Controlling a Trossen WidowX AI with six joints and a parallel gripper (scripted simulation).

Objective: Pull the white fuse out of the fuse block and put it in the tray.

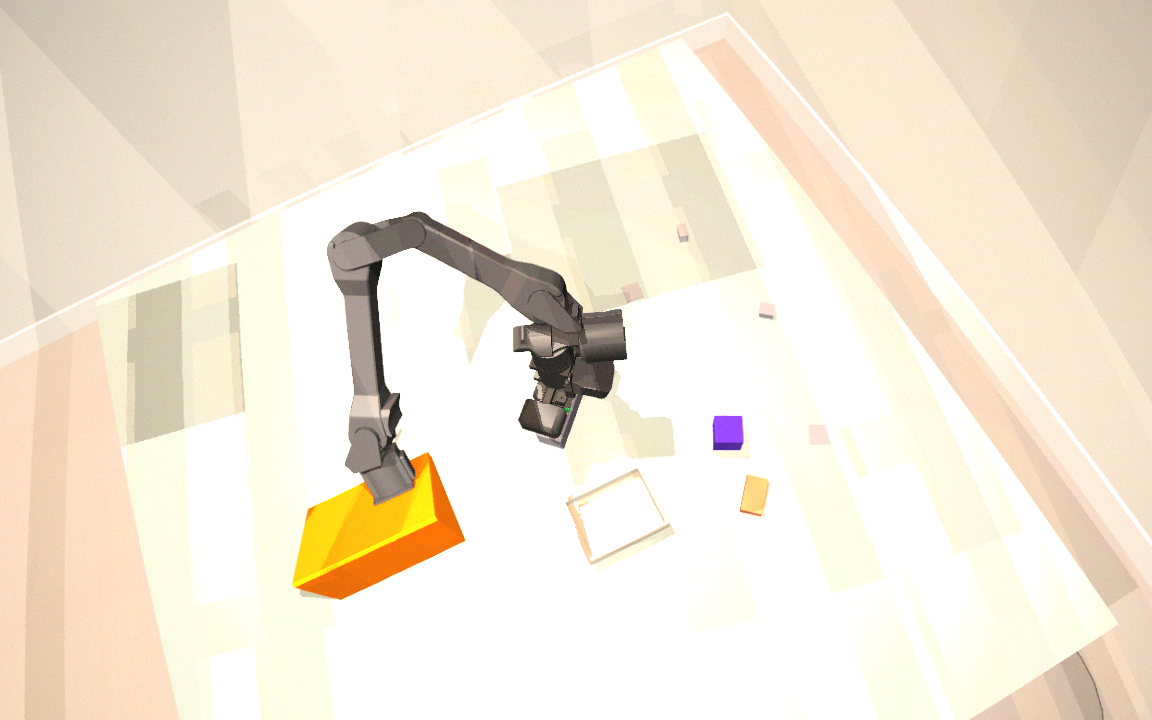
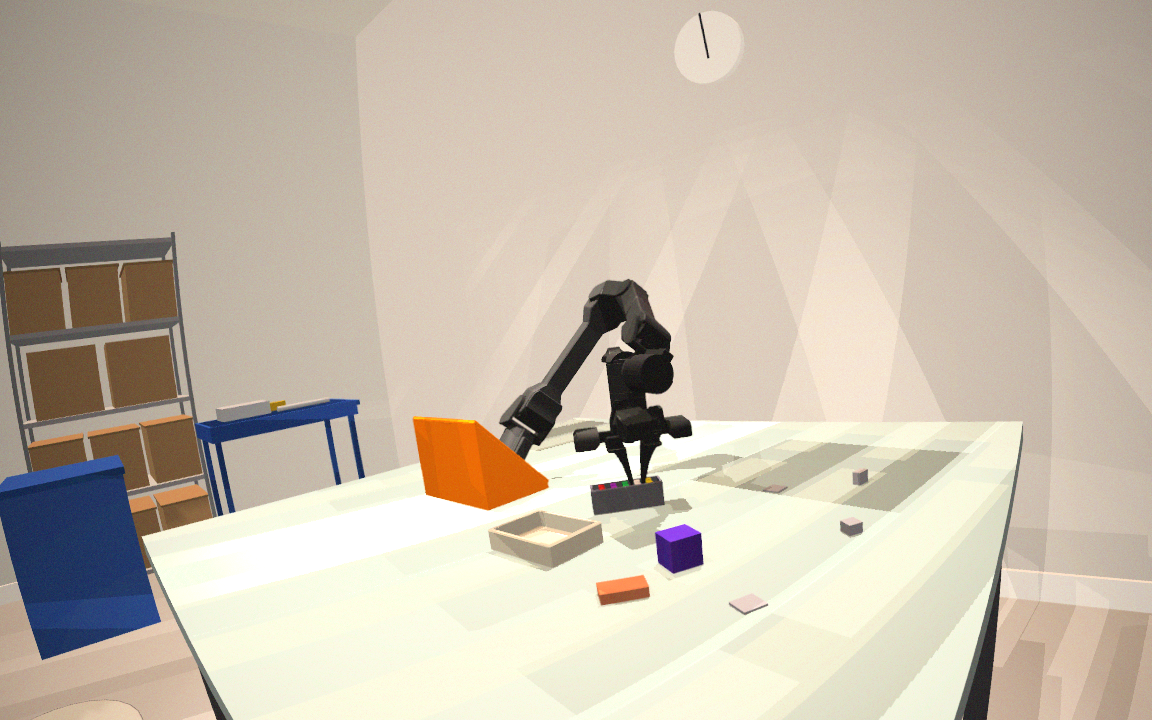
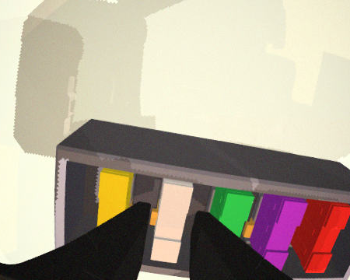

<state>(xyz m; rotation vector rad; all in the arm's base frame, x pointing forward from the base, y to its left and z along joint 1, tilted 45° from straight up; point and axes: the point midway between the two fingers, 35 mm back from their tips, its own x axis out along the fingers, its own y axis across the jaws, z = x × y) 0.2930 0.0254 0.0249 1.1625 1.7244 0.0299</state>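
The green fuse is 1 cm behind my gripper tip, 1 cm to the right of it and 1 cm below it. The rest, counted from my gripper tip: white fuse 1 cm below; then purple fuse 3 cm behind, 3 cm to the right, 1 cm below; then yellow fuse 1 cm ahead, 1 cm to the left, 1 cm below.
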